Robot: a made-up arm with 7 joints.
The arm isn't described. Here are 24 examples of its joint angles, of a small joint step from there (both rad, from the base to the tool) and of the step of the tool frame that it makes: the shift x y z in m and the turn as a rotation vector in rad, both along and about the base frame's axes.
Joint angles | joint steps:
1: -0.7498 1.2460 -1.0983 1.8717 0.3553 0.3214 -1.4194 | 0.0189 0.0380 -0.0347 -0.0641 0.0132 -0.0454 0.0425
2: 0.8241 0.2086 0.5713 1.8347 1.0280 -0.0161 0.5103 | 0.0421 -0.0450 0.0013 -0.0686 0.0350 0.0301 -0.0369
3: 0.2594 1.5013 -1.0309 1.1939 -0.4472 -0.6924 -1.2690 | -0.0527 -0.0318 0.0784 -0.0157 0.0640 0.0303 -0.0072
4: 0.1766 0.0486 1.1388 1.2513 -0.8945 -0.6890 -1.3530 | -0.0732 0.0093 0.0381 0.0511 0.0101 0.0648 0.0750
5: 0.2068 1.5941 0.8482 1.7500 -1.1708 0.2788 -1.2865 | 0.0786 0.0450 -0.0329 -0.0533 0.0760 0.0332 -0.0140
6: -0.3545 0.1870 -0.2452 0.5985 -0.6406 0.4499 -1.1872 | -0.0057 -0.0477 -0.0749 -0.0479 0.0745 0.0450 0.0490
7: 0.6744 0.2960 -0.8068 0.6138 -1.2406 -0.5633 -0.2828 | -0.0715 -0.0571 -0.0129 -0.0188 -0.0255 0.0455 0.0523
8: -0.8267 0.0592 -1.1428 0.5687 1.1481 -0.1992 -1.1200 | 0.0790 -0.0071 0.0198 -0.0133 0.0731 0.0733 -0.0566
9: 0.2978 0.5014 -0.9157 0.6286 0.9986 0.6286 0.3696 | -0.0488 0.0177 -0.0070 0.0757 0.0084 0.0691 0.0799
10: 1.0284 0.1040 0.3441 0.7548 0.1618 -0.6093 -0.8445 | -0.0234 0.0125 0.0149 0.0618 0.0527 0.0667 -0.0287
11: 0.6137 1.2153 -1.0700 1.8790 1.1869 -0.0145 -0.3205 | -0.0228 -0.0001 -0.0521 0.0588 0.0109 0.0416 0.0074
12: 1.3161 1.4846 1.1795 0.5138 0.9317 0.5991 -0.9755 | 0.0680 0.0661 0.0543 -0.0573 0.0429 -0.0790 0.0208
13: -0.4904 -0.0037 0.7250 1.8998 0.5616 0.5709 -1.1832 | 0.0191 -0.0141 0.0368 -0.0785 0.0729 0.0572 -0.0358
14: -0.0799 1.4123 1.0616 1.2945 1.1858 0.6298 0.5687 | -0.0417 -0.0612 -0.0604 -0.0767 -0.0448 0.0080 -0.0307
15: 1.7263 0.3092 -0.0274 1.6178 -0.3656 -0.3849 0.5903 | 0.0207 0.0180 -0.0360 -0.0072 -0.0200 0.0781 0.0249
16: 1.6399 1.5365 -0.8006 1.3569 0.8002 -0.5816 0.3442 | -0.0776 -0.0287 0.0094 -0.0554 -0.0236 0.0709 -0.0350
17: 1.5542 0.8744 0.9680 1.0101 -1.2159 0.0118 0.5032 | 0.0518 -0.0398 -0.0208 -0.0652 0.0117 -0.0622 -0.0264
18: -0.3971 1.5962 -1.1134 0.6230 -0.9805 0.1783 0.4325 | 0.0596 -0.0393 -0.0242 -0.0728 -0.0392 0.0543 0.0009
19: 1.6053 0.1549 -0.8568 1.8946 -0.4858 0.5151 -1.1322 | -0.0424 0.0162 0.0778 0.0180 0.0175 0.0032 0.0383
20: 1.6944 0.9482 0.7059 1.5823 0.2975 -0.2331 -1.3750 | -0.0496 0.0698 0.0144 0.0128 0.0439 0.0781 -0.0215
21: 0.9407 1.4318 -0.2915 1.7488 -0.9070 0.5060 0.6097 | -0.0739 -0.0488 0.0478 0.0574 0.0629 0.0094 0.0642
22: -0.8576 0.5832 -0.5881 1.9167 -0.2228 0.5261 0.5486 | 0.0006 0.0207 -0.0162 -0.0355 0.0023 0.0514 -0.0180
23: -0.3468 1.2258 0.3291 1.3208 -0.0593 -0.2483 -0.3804 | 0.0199 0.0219 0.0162 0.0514 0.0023 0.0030 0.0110
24: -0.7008 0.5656 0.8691 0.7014 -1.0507 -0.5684 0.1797 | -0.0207 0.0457 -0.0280 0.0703 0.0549 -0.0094 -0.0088
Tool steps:
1: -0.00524 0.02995 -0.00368 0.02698 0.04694 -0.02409
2: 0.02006 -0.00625 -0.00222 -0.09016 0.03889 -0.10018
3: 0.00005 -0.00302 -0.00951 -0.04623 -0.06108 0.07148
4: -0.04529 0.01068 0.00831 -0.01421 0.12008 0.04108
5: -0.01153 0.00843 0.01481 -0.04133 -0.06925 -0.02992
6: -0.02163 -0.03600 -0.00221 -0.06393 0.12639 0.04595
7: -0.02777 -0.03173 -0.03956 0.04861 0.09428 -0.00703
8: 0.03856 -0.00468 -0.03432 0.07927 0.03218 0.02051
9: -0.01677 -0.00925 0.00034 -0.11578 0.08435 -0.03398
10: -0.01041 0.01003 0.00938 -0.07439 0.00944 0.01276
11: -0.02553 -0.01542 -0.00735 -0.00318 0.10258 -0.07182
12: -0.03606 0.00407 -0.00525 -0.00957 -0.19400 0.08093
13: -0.00472 0.00734 -0.01606 -0.12323 0.05324 0.07945
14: 0.00588 0.02775 -0.05580 -0.10852 0.13747 0.09982
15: -0.00452 -0.00382 0.00390 -0.00901 0.07075 0.04927
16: 0.01767 0.01120 -0.02573 -0.09053 0.10212 0.05786
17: 0.03783 0.00363 0.00620 0.05155 -0.02376 -0.07602
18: -0.00392 0.00534 -0.00138 0.07056 -0.02790 -0.03680
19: 0.00166 0.01930 0.00247 -0.04180 0.05427 -0.00151
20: -0.01644 -0.00306 -0.00675 -0.02052 0.05320 -0.01302
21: 0.00809 -0.01557 -0.01467 -0.09464 0.07584 -0.09643
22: -0.00925 0.00676 -0.00529 0.07892 0.05049 -0.01828
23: 0.01366 -0.01197 0.02276 0.02021 -0.04046 -0.05082
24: 0.03073 0.01584 0.02110 0.03582 -0.05836 -0.07917
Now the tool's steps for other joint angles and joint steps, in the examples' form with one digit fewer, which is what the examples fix.
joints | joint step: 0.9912 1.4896 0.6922 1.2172 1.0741 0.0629 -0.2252 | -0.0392 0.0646 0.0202 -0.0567 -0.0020 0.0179 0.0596
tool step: -0.0185 0.0100 0.0060 0.0262 0.0589 0.0330
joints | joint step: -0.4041 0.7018 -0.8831 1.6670 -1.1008 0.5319 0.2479 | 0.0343 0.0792 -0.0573 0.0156 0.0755 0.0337 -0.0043
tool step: -0.0011 0.0152 0.0030 0.0339 0.0318 0.0020
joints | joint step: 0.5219 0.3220 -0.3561 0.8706 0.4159 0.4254 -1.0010 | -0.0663 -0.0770 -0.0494 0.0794 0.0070 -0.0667 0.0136
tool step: -0.0220 -0.0596 -0.0144 -0.0845 -0.0553 -0.1198
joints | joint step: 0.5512 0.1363 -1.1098 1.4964 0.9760 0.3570 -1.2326 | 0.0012 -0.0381 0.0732 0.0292 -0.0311 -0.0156 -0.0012
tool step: 0.0097 -0.0080 0.0261 -0.0884 -0.0569 0.0380
